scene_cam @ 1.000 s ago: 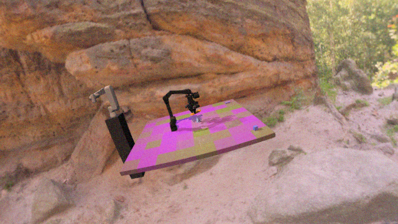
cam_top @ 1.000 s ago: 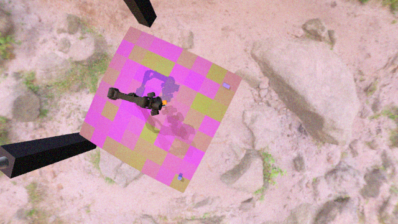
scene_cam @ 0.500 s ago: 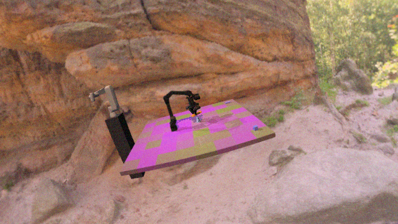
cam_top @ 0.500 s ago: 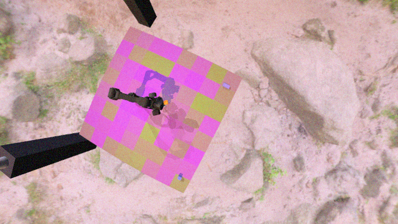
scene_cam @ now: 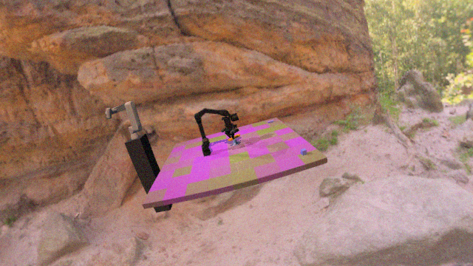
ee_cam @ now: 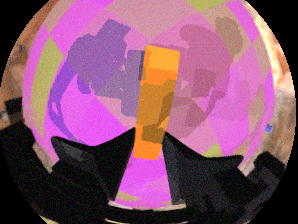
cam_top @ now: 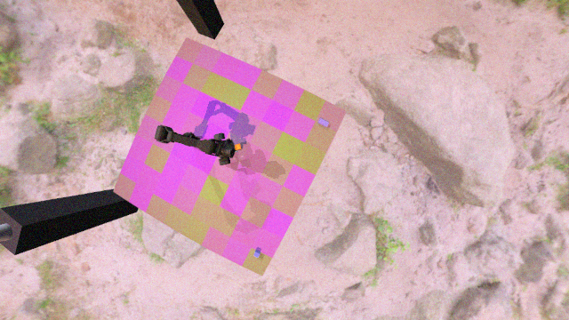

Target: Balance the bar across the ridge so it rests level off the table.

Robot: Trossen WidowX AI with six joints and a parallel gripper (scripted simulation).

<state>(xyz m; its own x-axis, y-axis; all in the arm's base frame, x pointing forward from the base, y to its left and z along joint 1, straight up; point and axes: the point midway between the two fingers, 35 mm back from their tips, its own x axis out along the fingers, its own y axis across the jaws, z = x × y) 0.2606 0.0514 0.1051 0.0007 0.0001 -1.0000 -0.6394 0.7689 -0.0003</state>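
Right now my gripper tip is 20 mm to the right of the orange bar and 20 mm short of it. Also, from my gripper tip: small purple block: 480 mm ahead, 450 mm to the left, 60 mm below; then small blue cube: 550 mm to the right, 480 mm ahead, 50 mm below.
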